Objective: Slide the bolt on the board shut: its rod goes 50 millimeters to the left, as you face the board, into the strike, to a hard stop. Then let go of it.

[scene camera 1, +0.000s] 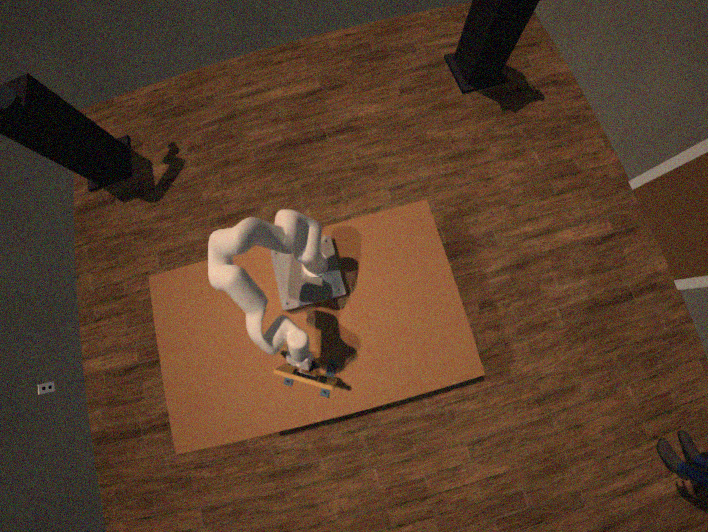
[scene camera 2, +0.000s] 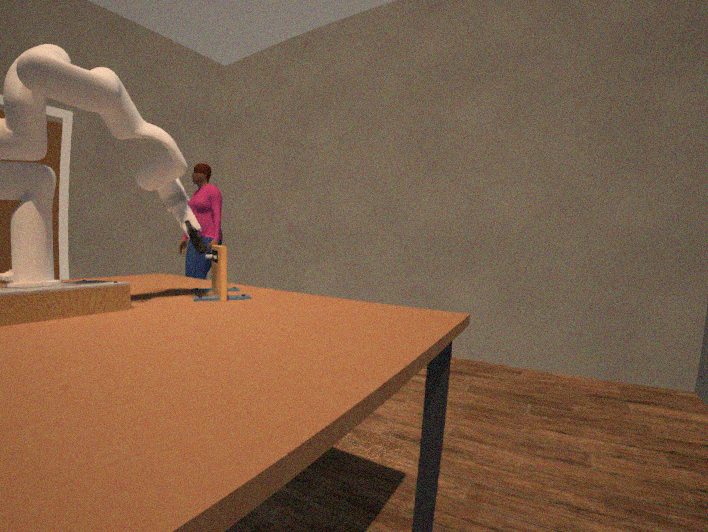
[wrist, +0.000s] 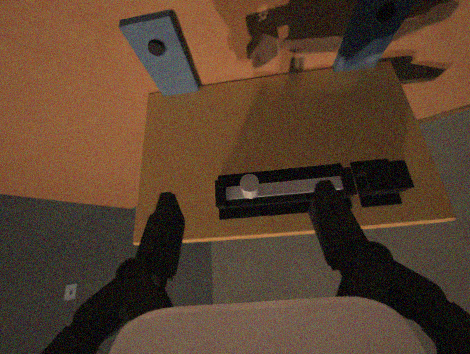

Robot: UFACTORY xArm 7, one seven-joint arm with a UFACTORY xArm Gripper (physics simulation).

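Seen in the pictures: gripper, between the fingertips: [scene camera 1: 300, 365] [scene camera 2: 203, 252] [wrist: 245, 201]; arm's base, origin of its link: [scene camera 1: 315, 264] [scene camera 2: 34, 285].
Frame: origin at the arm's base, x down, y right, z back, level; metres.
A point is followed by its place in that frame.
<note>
The upright wooden board [scene camera 1: 303, 378] @[x -0.104, y 0.165, z -0.475 m] [scene camera 2: 222, 274] @[x -0.024, y 0.277, z -0.409 m] [wrist: 200, 130] @[x -0.002, y 0.222, z -0.437 m] carries a black bolt housing [wrist: 280, 173] @[x -0.055, y 0.162, z -0.472 m] with a pale rod [wrist: 290, 188] @[x -0.072, y 0.152, z -0.466 m] in its slot. A round light knob [wrist: 249, 186] @[x -0.073, y 0.167, z -0.431 m] [scene camera 2: 209, 256] @[x -0.071, y 0.179, z -0.438 m] sits near the slot's left end in the wrist view. The black strike [wrist: 382, 175] @[x -0.070, y 0.093, z -0.495 m] is beside the housing's other end; whether the rod spans the narrow gap is unclear. My gripper [scene camera 1: 303, 371] @[x -0.084, y 0.167, z -0.424 m] [scene camera 2: 203, 250] @[x -0.084, y 0.167, z -0.424 m] [wrist: 245, 201] @[x -0.084, y 0.167, z -0.424 m] is open and empty, close to the board. In the wrist view its fingers appear on either side of the knob, one overlapping the housing near the strike. Contact is unclear.
Blue feet [wrist: 165, 60] @[x 0.048, y 0.217, z -0.391 m] [scene camera 1: 325, 392] @[x 0.044, y 0.123, z -0.584 m] [scene camera 2: 206, 298] @[x 0.048, y 0.236, z -0.382 m] support the board on the orange-brown table [scene camera 1: 400, 320] @[x 0.056, y -0.311, z -0.372 m] [scene camera 2: 286, 371] @[x 0.056, y 0.772, z -0.111 m]. The arm's base stands on a wooden block [scene camera 2: 85, 303] @[x 0.027, y 0.199, z -0.059 m] behind the gripper. A person in pink [scene camera 2: 206, 208] stands beyond the table. Dark pillars [scene camera 1: 62, 131] [scene camera 1: 492, 40] stand away from the table.
</note>
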